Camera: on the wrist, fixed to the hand. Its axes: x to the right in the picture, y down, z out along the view.
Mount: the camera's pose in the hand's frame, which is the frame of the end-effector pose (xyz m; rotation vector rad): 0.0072 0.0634 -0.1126 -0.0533 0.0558 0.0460
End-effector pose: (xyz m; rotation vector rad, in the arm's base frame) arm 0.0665 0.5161 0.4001 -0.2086 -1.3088 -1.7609
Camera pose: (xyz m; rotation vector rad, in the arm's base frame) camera 0.1492 0.4166 0.3997 -0.2163 -1.2092 -1.7518
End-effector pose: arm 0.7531 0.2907 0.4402 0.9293 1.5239 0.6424
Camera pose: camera 0.6553 0.3423 0.5075 0.9147 1.5311 0.7440
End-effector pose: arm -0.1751 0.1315 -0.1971 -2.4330 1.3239 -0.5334
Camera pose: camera -0.2702 0.0813 -0.1251 -2.4401 1.4305 -0.5649
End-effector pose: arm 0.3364 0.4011 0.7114 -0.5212 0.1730 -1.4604
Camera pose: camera 0.3470 0.3695 0.5863 -0.5168 0.2671 -1.4293
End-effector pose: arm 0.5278 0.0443 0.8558 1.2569 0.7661 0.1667
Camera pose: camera 0.4836 0.1583 0.8983 1.2240 0.7763 0.2589
